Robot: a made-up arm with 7 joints. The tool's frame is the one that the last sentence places. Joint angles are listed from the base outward.
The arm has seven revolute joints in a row. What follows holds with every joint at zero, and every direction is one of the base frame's. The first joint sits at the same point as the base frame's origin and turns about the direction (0.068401, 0.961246, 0.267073), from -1.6 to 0.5 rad. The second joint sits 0.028 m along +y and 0.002 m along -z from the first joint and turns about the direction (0.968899, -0.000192, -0.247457), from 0 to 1.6 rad. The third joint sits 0.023 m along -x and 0.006 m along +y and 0.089 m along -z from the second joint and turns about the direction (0.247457, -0.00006, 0.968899), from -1.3 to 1.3 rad. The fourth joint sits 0.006 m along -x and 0.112 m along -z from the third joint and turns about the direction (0.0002, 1, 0.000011), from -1.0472 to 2.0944 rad. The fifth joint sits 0.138 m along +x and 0.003 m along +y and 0.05 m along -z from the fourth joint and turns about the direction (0.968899, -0.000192, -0.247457), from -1.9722 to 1.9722 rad. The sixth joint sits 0.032 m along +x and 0.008 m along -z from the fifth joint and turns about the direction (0.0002, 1, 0.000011), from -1.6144 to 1.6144 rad. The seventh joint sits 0.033 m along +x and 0.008 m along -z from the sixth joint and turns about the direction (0.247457, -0.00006, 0.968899), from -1.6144 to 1.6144 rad. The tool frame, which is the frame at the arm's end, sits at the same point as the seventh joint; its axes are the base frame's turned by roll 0, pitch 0.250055 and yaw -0.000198 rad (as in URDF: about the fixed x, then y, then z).
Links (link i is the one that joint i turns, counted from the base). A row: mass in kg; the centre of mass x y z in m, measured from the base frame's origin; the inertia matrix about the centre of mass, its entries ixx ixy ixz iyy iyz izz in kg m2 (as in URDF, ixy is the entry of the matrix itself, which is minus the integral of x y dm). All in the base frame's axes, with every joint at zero. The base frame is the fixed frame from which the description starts. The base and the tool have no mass.
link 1: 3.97; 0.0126 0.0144 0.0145; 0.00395 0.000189 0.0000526 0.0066 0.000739 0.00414
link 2: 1.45; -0.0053 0.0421 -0.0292; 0.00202 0 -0.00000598 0.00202 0.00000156 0.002
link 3: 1.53; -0.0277 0.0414 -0.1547; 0.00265 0 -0.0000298 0.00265 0 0.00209
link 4: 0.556; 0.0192 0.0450 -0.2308; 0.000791 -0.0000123 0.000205 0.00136 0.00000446 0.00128
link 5: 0.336; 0.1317 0.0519 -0.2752; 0.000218 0 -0.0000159 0.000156 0 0.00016
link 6: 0.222; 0.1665 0.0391 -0.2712; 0.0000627 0 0 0.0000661 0 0.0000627
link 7: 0.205; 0.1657 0.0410 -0.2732; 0.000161 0 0.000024 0.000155 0 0.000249
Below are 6 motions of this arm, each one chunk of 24 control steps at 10 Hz.
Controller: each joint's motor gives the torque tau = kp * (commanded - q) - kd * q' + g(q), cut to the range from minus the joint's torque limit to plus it. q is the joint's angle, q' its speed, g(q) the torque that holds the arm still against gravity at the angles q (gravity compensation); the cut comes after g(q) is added. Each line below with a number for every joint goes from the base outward.
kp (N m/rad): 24 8 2.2 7.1 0.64 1 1.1
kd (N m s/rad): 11 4.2 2.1 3.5 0.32 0.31 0.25
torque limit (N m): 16 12 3.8 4.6 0.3 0.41 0.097
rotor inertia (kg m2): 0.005 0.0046 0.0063 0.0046 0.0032 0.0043 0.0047
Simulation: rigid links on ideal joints. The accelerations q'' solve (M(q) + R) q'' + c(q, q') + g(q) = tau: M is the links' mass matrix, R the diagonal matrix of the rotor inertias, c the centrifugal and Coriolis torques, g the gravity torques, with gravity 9.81 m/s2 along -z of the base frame. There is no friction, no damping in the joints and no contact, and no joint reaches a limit. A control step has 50 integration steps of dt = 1/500 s. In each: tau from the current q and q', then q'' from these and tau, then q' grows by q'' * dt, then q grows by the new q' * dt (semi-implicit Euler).
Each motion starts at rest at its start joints. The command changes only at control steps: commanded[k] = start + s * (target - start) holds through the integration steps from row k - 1 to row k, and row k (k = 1, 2, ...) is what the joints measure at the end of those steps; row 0 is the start. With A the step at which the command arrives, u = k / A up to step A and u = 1 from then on. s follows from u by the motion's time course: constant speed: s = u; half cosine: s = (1 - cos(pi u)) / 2; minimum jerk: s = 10 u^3 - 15 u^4 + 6 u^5; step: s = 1 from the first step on.
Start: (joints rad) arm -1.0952 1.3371 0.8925 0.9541 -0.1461 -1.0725 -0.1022
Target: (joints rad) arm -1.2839 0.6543 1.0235 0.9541 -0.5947 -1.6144 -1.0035
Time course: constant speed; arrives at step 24
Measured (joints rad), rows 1 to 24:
1: -1.0968 1.3338 0.8934 0.9536 -0.1491 -1.0784 -0.1143
2: -1.0996 1.3260 0.8948 0.9532 -0.1550 -1.0891 -0.1361
3: -1.1034 1.3144 0.8965 0.9530 -0.1632 -1.1032 -0.1640
4: -1.1080 1.2996 0.8986 0.9529 -0.1734 -1.1196 -0.1956
5: -1.1133 1.2823 0.9009 0.9529 -0.1852 -1.1378 -0.2294
6: -1.1190 1.2628 0.9035 0.9529 -0.1983 -1.1572 -0.2647
7: -1.1251 1.2416 0.9064 0.9530 -0.2125 -1.1775 -0.3008
8: -1.1316 1.2191 0.9095 0.9531 -0.2275 -1.1985 -0.3375
9: -1.1383 1.1954 0.9128 0.9532 -0.2432 -1.2199 -0.3745
10: -1.1453 1.1709 0.9164 0.9534 -0.2595 -1.2416 -0.4117
11: -1.1524 1.1456 0.9201 0.9535 -0.2762 -1.2635 -0.4490
12: -1.1597 1.1197 0.9239 0.9536 -0.2934 -1.2857 -0.4864
13: -1.1671 1.0933 0.9280 0.9537 -0.3108 -1.3079 -0.5239
14: -1.1746 1.0665 0.9321 0.9538 -0.3284 -1.3302 -0.5614
15: -1.1821 1.0394 0.9364 0.9539 -0.3463 -1.3527 -0.5989
16: -1.1897 1.0121 0.9408 0.9540 -0.3643 -1.3751 -0.6365
17: -1.1974 0.9845 0.9453 0.9540 -0.3824 -1.3976 -0.6740
18: -1.2051 0.9568 0.9499 0.9541 -0.4007 -1.4201 -0.7115
19: -1.2128 0.9289 0.9546 0.9542 -0.4190 -1.4426 -0.7491
20: -1.2206 0.9010 0.9594 0.9542 -0.4374 -1.4652 -0.7866
21: -1.2284 0.8729 0.9642 0.9542 -0.4558 -1.4877 -0.8242
22: -1.2361 0.8448 0.9691 0.9543 -0.4743 -1.5103 -0.8617
23: -1.2440 0.8166 0.9740 0.9543 -0.4929 -1.5328 -0.8993
24: -1.2518 0.7883 0.9790 0.9543 -0.5115 -1.5554 -0.9368

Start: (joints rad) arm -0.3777 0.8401 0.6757 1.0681 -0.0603 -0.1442 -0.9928
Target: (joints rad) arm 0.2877 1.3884 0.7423 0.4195 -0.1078 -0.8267 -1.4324
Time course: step
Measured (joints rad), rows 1 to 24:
1: -0.2511 0.8943 0.6657 0.9562 -0.0792 -0.2969 -1.0901
2: -0.1421 0.9805 0.6788 0.8616 -0.0862 -0.4452 -1.2197
3: -0.0561 1.0574 0.6917 0.7813 -0.0904 -0.5541 -1.3010
4: 0.0121 1.1208 0.7021 0.7147 -0.0935 -0.6327 -1.3513
5: 0.0664 1.1721 0.7102 0.6599 -0.0959 -0.6891 -1.3824
6: 0.1099 1.2135 0.7163 0.6151 -0.0978 -0.7293 -1.4017
7: 0.1447 1.2468 0.7210 0.5785 -0.0994 -0.7579 -1.4135
8: 0.1727 1.2738 0.7247 0.5487 -0.1006 -0.7782 -1.4208
9: 0.1952 1.2955 0.7275 0.5244 -0.1017 -0.7926 -1.4254
10: 0.2133 1.3131 0.7298 0.5047 -0.1026 -0.8028 -1.4281
11: 0.2278 1.3273 0.7316 0.4887 -0.1033 -0.8100 -1.4298
12: 0.2395 1.3388 0.7331 0.4756 -0.1040 -0.8150 -1.4309
13: 0.2489 1.3482 0.7344 0.4651 -0.1045 -0.8186 -1.4315
14: 0.2565 1.3557 0.7354 0.4565 -0.1050 -0.8211 -1.4319
15: 0.2626 1.3619 0.7363 0.4495 -0.1054 -0.8229 -1.4321
16: 0.2675 1.3669 0.7370 0.4438 -0.1058 -0.8241 -1.4322
17: 0.2714 1.3709 0.7377 0.4392 -0.1061 -0.8249 -1.4323
18: 0.2746 1.3742 0.7382 0.4355 -0.1063 -0.8255 -1.4324
19: 0.2771 1.3769 0.7387 0.4325 -0.1065 -0.8259 -1.4324
20: 0.2792 1.3790 0.7391 0.4300 -0.1067 -0.8262 -1.4324
21: 0.2809 1.3808 0.7395 0.4281 -0.1069 -0.8264 -1.4324
22: 0.2822 1.3822 0.7398 0.4264 -0.1070 -0.8265 -1.4324
23: 0.2833 1.3834 0.7401 0.4251 -0.1072 -0.8266 -1.4324
24: 0.2841 1.3843 0.7403 0.4241 -0.1073 -0.8266 -1.4324

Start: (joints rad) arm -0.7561 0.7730 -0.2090 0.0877 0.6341 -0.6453 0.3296
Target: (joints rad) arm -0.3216 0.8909 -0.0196 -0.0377 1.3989 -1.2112 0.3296
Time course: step
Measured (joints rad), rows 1 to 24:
1: -0.6770 0.7910 -0.1875 0.0600 0.7599 -0.7858 0.3299
2: -0.6057 0.8082 -0.1720 0.0433 0.8782 -0.9083 0.3298
3: -0.5487 0.8222 -0.1580 0.0295 0.9748 -0.9958 0.3298
4: -0.5031 0.8340 -0.1451 0.0179 1.0536 -1.0582 0.3297
5: -0.4668 0.8438 -0.1332 0.0083 1.1178 -1.1026 0.3296
6: -0.4377 0.8519 -0.1223 0.0003 1.1700 -1.1342 0.3296
7: -0.4144 0.8587 -0.1124 -0.0063 1.2126 -1.1566 0.3296
8: -0.3959 0.8644 -0.1033 -0.0118 1.2472 -1.1725 0.3296
9: -0.3810 0.8690 -0.0951 -0.0164 1.2754 -1.1838 0.3296
10: -0.3692 0.8729 -0.0876 -0.0201 1.2984 -1.1919 0.3296
11: -0.3597 0.8761 -0.0809 -0.0232 1.3170 -1.1975 0.3296
12: -0.3521 0.8787 -0.0748 -0.0258 1.3322 -1.2015 0.3296
13: -0.3460 0.8809 -0.0693 -0.0279 1.3446 -1.2044 0.3296
14: -0.3411 0.8827 -0.0643 -0.0296 1.3547 -1.2064 0.3296
15: -0.3372 0.8842 -0.0598 -0.0311 1.3629 -1.2078 0.3296
16: -0.3341 0.8854 -0.0557 -0.0322 1.3696 -1.2088 0.3296
17: -0.3316 0.8864 -0.0521 -0.0332 1.3750 -1.2095 0.3296
18: -0.3296 0.8872 -0.0488 -0.0340 1.3794 -1.2100 0.3296
19: -0.3280 0.8879 -0.0459 -0.0347 1.3830 -1.2104 0.3296
20: -0.3268 0.8885 -0.0432 -0.0352 1.3860 -1.2106 0.3296
21: -0.3257 0.8889 -0.0408 -0.0357 1.3884 -1.2108 0.3296
22: -0.3249 0.8893 -0.0387 -0.0360 1.3903 -1.2109 0.3296
23: -0.3243 0.8896 -0.0367 -0.0363 1.3919 -1.2110 0.3296
24: -0.3237 0.8898 -0.0350 -0.0366 1.3932 -1.2110 0.3296

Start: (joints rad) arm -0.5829 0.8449 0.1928 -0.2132 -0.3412 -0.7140 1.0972
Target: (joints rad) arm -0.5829 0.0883 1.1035 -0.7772 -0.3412 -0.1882 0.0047
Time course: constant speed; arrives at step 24
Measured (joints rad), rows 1 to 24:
1: -0.5829 0.8400 0.1968 -0.2174 -0.3412 -0.7083 1.0826
2: -0.5829 0.8304 0.2041 -0.2252 -0.3412 -0.6980 1.0562
3: -0.5829 0.8169 0.2143 -0.2359 -0.3412 -0.6843 1.0225
4: -0.5829 0.8001 0.2272 -0.2489 -0.3412 -0.6684 0.9842
5: -0.5829 0.7807 0.2426 -0.2639 -0.3412 -0.6507 0.9432
6: -0.5830 0.7591 0.2601 -0.2805 -0.3412 -0.6318 0.9004
7: -0.5830 0.7358 0.2797 -0.2984 -0.3412 -0.6121 0.8566
8: -0.5830 0.7110 0.3011 -0.3173 -0.3412 -0.5917 0.8122
9: -0.5830 0.6850 0.3241 -0.3371 -0.3412 -0.5709 0.7673
10: -0.5830 0.6580 0.3486 -0.3576 -0.3412 -0.5498 0.7222
11: -0.5830 0.6303 0.3744 -0.3786 -0.3412 -0.5285 0.6769
12: -0.5830 0.6018 0.4015 -0.4001 -0.3412 -0.5070 0.6315
13: -0.5831 0.5729 0.4297 -0.4219 -0.3412 -0.4854 0.5861
14: -0.5831 0.5435 0.4588 -0.4441 -0.3412 -0.4637 0.5407
15: -0.5831 0.5137 0.4889 -0.4665 -0.3413 -0.4420 0.4952
16: -0.5831 0.4836 0.5197 -0.4891 -0.3413 -0.4202 0.4497
17: -0.5831 0.4533 0.5513 -0.5119 -0.3413 -0.3984 0.4042
18: -0.5831 0.4228 0.5835 -0.5348 -0.3413 -0.3766 0.3586
19: -0.5831 0.3921 0.6163 -0.5578 -0.3413 -0.3547 0.3131
20: -0.5831 0.3613 0.6497 -0.5809 -0.3413 -0.3328 0.2676
21: -0.5831 0.3303 0.6835 -0.6041 -0.3413 -0.3109 0.2221
22: -0.5831 0.2993 0.7178 -0.6273 -0.3413 -0.2891 0.1766
23: -0.5831 0.2681 0.7524 -0.6506 -0.3413 -0.2672 0.1310
24: -0.5831 0.2369 0.7874 -0.6739 -0.3413 -0.2453 0.0855

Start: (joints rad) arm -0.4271 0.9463 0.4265 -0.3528 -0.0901 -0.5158 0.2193
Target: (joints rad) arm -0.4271 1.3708 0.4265 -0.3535 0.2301 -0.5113 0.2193
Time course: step
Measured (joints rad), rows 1 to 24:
1: -0.4253 1.0071 0.4172 -0.3501 -0.0390 -0.5133 0.2204
2: -0.4259 1.0722 0.4195 -0.3508 0.0110 -0.5126 0.2198
3: -0.4264 1.1262 0.4220 -0.3514 0.0518 -0.5123 0.2194
4: -0.4268 1.1704 0.4239 -0.3520 0.0850 -0.5120 0.2192
5: -0.4270 1.2067 0.4254 -0.3525 0.1121 -0.5119 0.2191
6: -0.4272 1.2364 0.4264 -0.3528 0.1341 -0.5117 0.2191
7: -0.4273 1.2607 0.4272 -0.3531 0.1520 -0.5116 0.2191
8: -0.4274 1.2806 0.4277 -0.3533 0.1666 -0.5116 0.2191
9: -0.4274 1.2970 0.4281 -0.3534 0.1784 -0.5115 0.2191
10: -0.4275 1.3103 0.4283 -0.3535 0.1881 -0.5115 0.2191
11: -0.4275 1.3213 0.4285 -0.3536 0.1959 -0.5114 0.2192
12: -0.4274 1.3302 0.4285 -0.3537 0.2023 -0.5114 0.2192
13: -0.4274 1.3376 0.4286 -0.3537 0.2075 -0.5114 0.2192
14: -0.4274 1.3436 0.4285 -0.3537 0.2117 -0.5114 0.2192
15: -0.4274 1.3485 0.4285 -0.3537 0.2151 -0.5114 0.2192
16: -0.4273 1.3525 0.4284 -0.3537 0.2179 -0.5113 0.2192
17: -0.4273 1.3558 0.4283 -0.3537 0.2202 -0.5113 0.2193
18: -0.4273 1.3585 0.4282 -0.3537 0.2220 -0.5113 0.2193
19: -0.4273 1.3608 0.4281 -0.3536 0.2235 -0.5113 0.2193
20: -0.4272 1.3626 0.4280 -0.3536 0.2248 -0.5113 0.2193
21: -0.4272 1.3641 0.4279 -0.3536 0.2258 -0.5113 0.2193
22: -0.4272 1.3653 0.4278 -0.3536 0.2266 -0.5113 0.2193
23: -0.4272 1.3663 0.4277 -0.3536 0.2272 -0.5113 0.2193
24: -0.4272 1.3671 0.4276 -0.3536 0.2278 -0.5113 0.2193

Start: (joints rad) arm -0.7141 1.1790 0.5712 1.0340 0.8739 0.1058 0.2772
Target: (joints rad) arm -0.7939 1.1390 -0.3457 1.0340 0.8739 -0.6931 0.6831
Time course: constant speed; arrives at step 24
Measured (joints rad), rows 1 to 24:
1: -0.7147 1.1790 0.5677 1.0341 0.8738 0.0976 0.2826
2: -0.7159 1.1787 0.5608 1.0341 0.8738 0.0821 0.2924
3: -0.7174 1.1782 0.5507 1.0341 0.8738 0.0616 0.3049
4: -0.7194 1.1774 0.5377 1.0341 0.8738 0.0373 0.3191
5: -0.7216 1.1765 0.5222 1.0341 0.8738 0.0104 0.3344
6: -0.7240 1.1754 0.5045 1.0341 0.8738 -0.0183 0.3503
7: -0.7266 1.1741 0.4846 1.0341 0.8738 -0.0484 0.3666
8: -0.7294 1.1728 0.4630 1.0341 0.8738 -0.0794 0.3831
9: -0.7323 1.1715 0.4396 1.0340 0.8738 -0.1110 0.3998
10: -0.7352 1.1700 0.4148 1.0340 0.8738 -0.1432 0.4165
11: -0.7383 1.1685 0.3886 1.0340 0.8738 -0.1757 0.4334
12: -0.7414 1.1670 0.3612 1.0340 0.8738 -0.2084 0.4502
13: -0.7445 1.1654 0.3328 1.0339 0.8738 -0.2413 0.4671
14: -0.7477 1.1638 0.3033 1.0339 0.8739 -0.2743 0.4840
15: -0.7509 1.1622 0.2730 1.0339 0.8739 -0.3074 0.5009
16: -0.7542 1.1606 0.2419 1.0339 0.8739 -0.3405 0.5178
17: -0.7574 1.1589 0.2101 1.0338 0.8739 -0.3737 0.5347
18: -0.7607 1.1573 0.1776 1.0338 0.8739 -0.4069 0.5516
19: -0.7640 1.1556 0.1445 1.0338 0.8739 -0.4402 0.5685
20: -0.7673 1.1539 0.1110 1.0338 0.8739 -0.4734 0.5854
21: -0.7706 1.1523 0.0770 1.0338 0.8739 -0.5067 0.6023
22: -0.7739 1.1506 0.0425 1.0338 0.8739 -0.5400 0.6192
23: -0.7772 1.1489 0.0077 1.0338 0.8739 -0.5732 0.6362
24: -0.7805 1.1472 -0.0275 1.0337 0.8739 -0.6065 0.6531

